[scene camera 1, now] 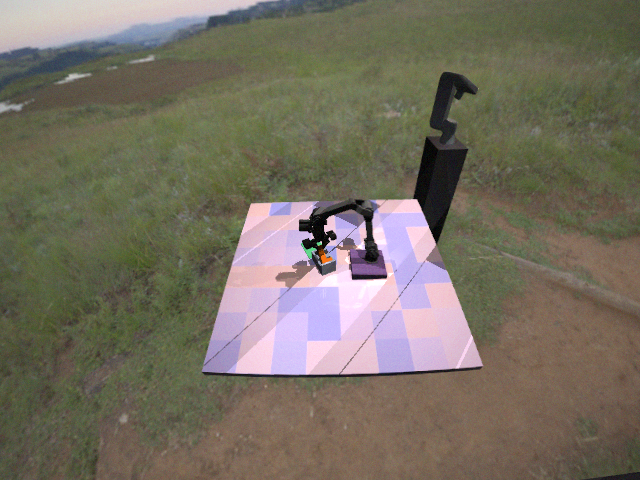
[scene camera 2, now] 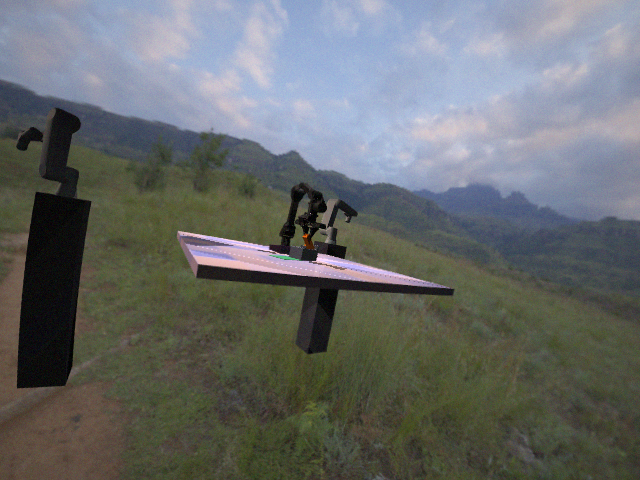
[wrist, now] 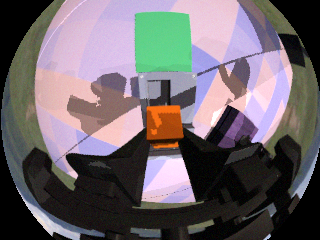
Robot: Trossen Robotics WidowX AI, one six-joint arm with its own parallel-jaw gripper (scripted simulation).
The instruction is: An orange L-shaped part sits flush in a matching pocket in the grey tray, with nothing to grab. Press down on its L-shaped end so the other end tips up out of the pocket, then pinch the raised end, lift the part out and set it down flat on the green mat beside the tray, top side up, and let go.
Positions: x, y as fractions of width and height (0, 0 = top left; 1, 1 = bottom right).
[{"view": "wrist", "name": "my gripper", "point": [0.51, 0.54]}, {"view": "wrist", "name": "orange L-shaped part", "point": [0.51, 0.54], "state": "held by my gripper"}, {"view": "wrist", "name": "green mat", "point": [0.51, 0.18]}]
